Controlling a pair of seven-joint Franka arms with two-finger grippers.
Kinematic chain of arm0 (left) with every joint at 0, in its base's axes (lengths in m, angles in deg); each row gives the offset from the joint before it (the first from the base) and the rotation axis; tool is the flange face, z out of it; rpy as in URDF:
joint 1: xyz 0 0 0.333 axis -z
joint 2: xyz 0 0 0 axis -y
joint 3: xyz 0 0 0.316 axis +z
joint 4: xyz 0.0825 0 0 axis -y
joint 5: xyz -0.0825 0 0.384 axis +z
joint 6: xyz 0 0 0 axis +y
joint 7: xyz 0.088 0 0 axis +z
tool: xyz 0 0 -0.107 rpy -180 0 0
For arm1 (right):
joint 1: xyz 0 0 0.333 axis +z
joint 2: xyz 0 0 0 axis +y
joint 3: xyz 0 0 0.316 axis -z
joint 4: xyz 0.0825 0 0 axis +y
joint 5: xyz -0.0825 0 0.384 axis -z
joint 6: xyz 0 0 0 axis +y
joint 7: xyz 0.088 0 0 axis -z
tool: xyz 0 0 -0.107 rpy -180 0 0
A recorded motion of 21 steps. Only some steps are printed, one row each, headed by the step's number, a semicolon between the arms.
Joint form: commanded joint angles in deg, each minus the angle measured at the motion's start. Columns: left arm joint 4, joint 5, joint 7, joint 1, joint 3, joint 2, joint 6; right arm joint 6, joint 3, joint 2, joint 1, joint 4, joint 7, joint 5.
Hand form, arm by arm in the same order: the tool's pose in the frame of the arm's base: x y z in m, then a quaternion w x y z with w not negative. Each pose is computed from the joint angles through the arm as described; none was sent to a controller.
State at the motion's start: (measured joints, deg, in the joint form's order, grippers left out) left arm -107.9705 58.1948 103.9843 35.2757 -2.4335 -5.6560 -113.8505; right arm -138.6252 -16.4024 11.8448 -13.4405 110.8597 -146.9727 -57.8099
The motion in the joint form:
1: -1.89 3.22 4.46 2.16 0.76 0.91 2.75; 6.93 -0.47 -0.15 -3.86 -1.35 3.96 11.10
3: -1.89 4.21 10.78 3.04 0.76 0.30 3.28; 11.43 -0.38 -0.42 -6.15 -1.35 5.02 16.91
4: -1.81 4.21 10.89 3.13 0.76 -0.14 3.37; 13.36 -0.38 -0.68 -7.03 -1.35 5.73 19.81
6: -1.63 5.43 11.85 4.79 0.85 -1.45 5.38; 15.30 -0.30 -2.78 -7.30 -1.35 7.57 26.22
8: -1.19 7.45 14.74 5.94 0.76 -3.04 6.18; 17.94 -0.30 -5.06 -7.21 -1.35 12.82 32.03
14: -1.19 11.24 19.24 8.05 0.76 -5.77 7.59; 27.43 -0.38 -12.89 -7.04 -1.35 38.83 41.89
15: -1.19 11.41 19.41 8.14 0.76 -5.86 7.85; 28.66 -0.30 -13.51 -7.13 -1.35 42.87 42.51
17: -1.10 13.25 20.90 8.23 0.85 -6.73 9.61; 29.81 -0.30 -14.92 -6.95 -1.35 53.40 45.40
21: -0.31 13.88 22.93 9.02 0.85 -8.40 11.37; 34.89 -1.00 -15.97 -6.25 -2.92 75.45 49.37
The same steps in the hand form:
1: 0.4942 -0.3241 0.4762 0.15621 -0.82009 -0.32606 -0.44355; 0.6249 0.0022 0.4200 0.03087 -0.51635 -0.77889 -0.35461
3: 0.4911 -0.3312 0.4707 0.13762 -0.80194 -0.35923 -0.45706; 0.6177 -0.0174 0.4159 0.04792 -0.50930 -0.79860 -0.31712
4: 0.4915 -0.3325 0.4668 0.13996 -0.80249 -0.35842 -0.45602; 0.6138 -0.0248 0.4153 0.05461 -0.50630 -0.80760 -0.29743
6: 0.4859 -0.3432 0.4553 0.15428 -0.79889 -0.35018 -0.46406; 0.6064 -0.0278 0.4317 0.04187 -0.49402 -0.83007 -0.25529
8: 0.4836 -0.3547 0.4444 0.15280 -0.79012 -0.34962 -0.47971; 0.5972 -0.0258 0.4487 0.04045 -0.50607 -0.83496 -0.21237
14: 0.4769 -0.3723 0.4198 0.15479 -0.77687 -0.33979 -0.50701; 0.5611 -0.0167 0.5063 0.05219 -0.64388 -0.75405 -0.11880
15: 0.4766 -0.3726 0.4191 0.15615 -0.77557 -0.33984 -0.50855; 0.5571 -0.0176 0.5100 0.05711 -0.66888 -0.73311 -0.10904
17: 0.4797 -0.3697 0.4130 0.16733 -0.76258 -0.34195 -0.52301; 0.5504 -0.0171 0.5203 0.04813 -0.72730 -0.67938 -0.08461
21: 0.4791 -0.3758 0.4028 0.17259 -0.75276 -0.34816 -0.53137; 0.5411 -0.0055 0.5342 0.04981 -0.83155 -0.55211 -0.03476

